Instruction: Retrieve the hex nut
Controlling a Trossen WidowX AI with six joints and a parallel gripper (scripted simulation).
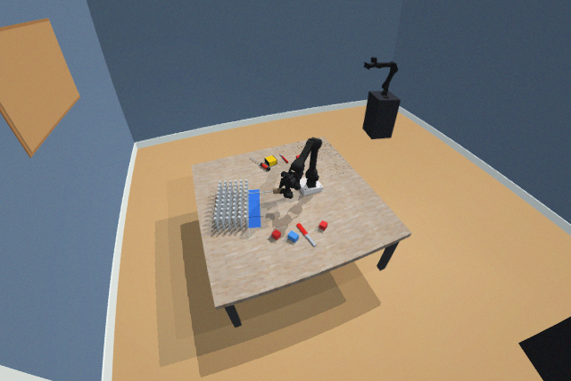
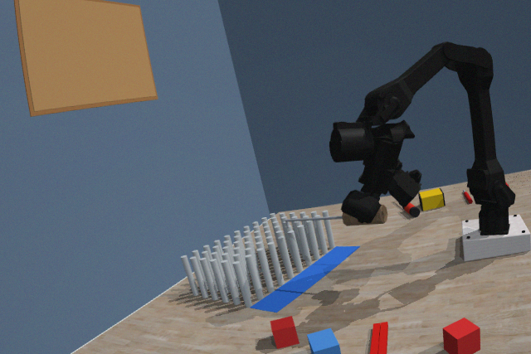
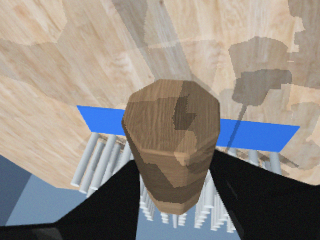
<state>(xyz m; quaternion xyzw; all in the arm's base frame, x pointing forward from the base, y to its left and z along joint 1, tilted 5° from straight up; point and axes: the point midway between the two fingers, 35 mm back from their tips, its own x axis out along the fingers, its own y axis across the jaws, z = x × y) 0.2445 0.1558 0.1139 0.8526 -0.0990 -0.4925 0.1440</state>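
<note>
My gripper tip is 18 cm short of the blue taped strip, 2 cm to the left of it and 15 cm above it. From my gripper tip the other things lie so: hex nut (35 cm ahead, 3 cm to the right, 15 cm below); wooden-handled tool (11 cm ahead, 1 cm below); blue cube (4 cm behind, 29 cm to the left, 13 cm below).
</note>
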